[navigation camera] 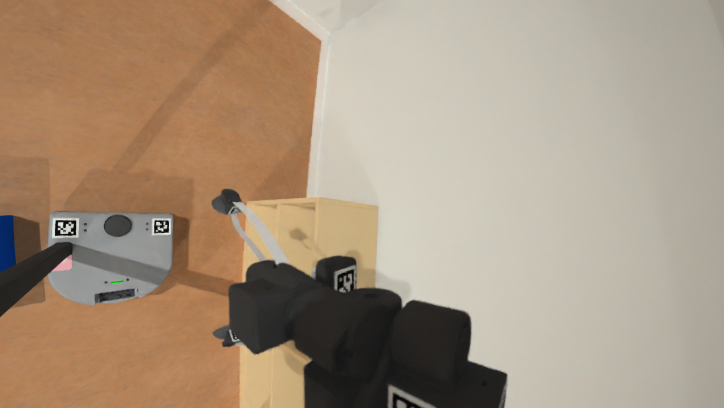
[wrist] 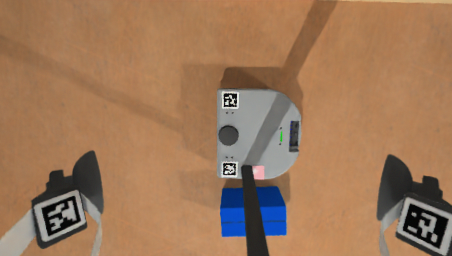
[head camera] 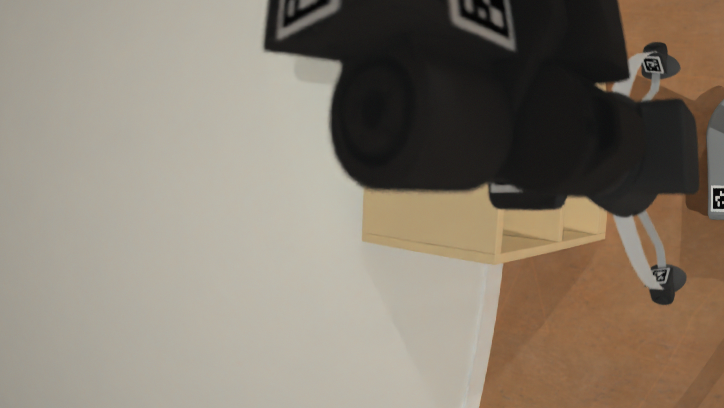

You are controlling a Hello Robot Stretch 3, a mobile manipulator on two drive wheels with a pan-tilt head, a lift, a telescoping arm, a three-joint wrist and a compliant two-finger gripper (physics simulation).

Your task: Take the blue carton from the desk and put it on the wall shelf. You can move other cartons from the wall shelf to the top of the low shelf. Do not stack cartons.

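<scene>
A blue carton point(navigation camera: 6, 242) point(wrist: 232, 214) lies on the floor close beside my base; the dark mast crosses it in the wrist view. The low shelf point(head camera: 430, 217) point(navigation camera: 349, 223) is a light wooden unit with open compartments against the wall; its plain top shows beside my wrist, and part is hidden behind the wrist. My gripper point(head camera: 662, 174) point(navigation camera: 226, 268) point(wrist: 236, 174) is wide open, with nothing between the fingers. It is above the floor at the shelf's open side, apart from the blue carton. The desk and the wall shelf do not show.
My grey base point(navigation camera: 116, 261) point(wrist: 260, 112) stands on the brown floor, with the low shelf between it and the wall point(head camera: 177, 202) point(navigation camera: 531, 177). The dark mast point(navigation camera: 30, 276) point(wrist: 255, 215) rises from the base. A white skirting board point(navigation camera: 315, 152) runs along the wall to a corner.
</scene>
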